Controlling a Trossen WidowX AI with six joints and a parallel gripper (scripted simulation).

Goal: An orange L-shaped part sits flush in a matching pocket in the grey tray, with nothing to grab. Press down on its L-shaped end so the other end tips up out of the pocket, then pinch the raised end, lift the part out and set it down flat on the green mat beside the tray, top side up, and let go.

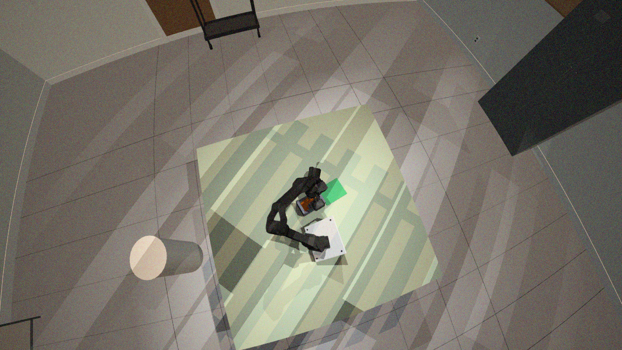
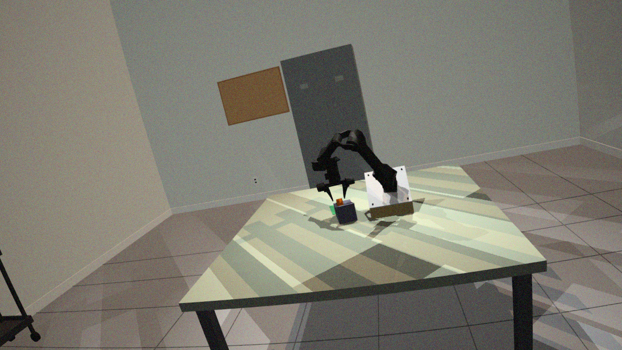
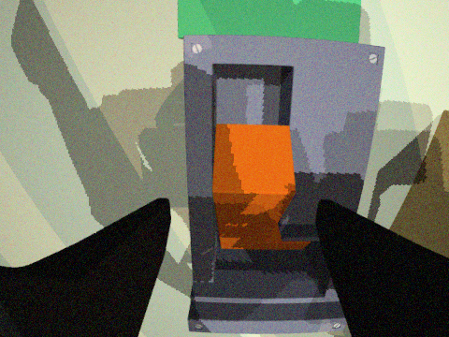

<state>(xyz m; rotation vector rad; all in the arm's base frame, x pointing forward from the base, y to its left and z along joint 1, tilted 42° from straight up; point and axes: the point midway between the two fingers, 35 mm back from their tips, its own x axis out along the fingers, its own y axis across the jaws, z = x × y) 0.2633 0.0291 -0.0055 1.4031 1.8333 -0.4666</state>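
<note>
Right now my gripper tip is 5 cm above the orange L-shaped part, 3 cm to the right of it and 3 cm past it. From my gripper tip the other things lie so: green mat 14 cm to the right, 11 cm below, 3 cm ahead.
</note>
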